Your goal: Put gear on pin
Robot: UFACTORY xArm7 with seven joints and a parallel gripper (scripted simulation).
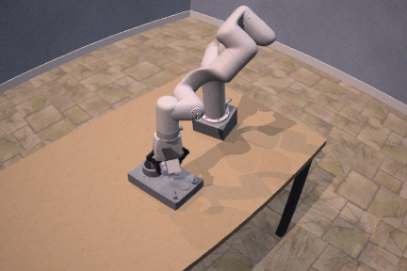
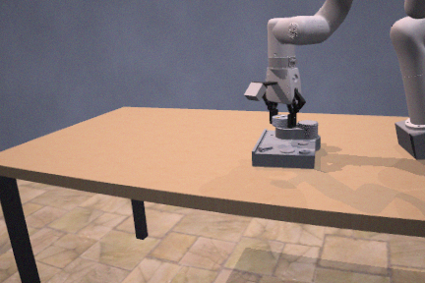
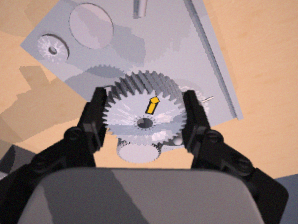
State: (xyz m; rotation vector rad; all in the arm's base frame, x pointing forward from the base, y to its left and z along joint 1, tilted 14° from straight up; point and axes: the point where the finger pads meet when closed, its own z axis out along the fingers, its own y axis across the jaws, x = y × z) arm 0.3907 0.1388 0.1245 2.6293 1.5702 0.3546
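My hand is 3 cm past the flat disc, 6 cm to the right of it and 7 cm above it. Round my hand: grey pin (4 cm ahead, 8 cm to the left, 7 cm below); grey gear (right at my hand).
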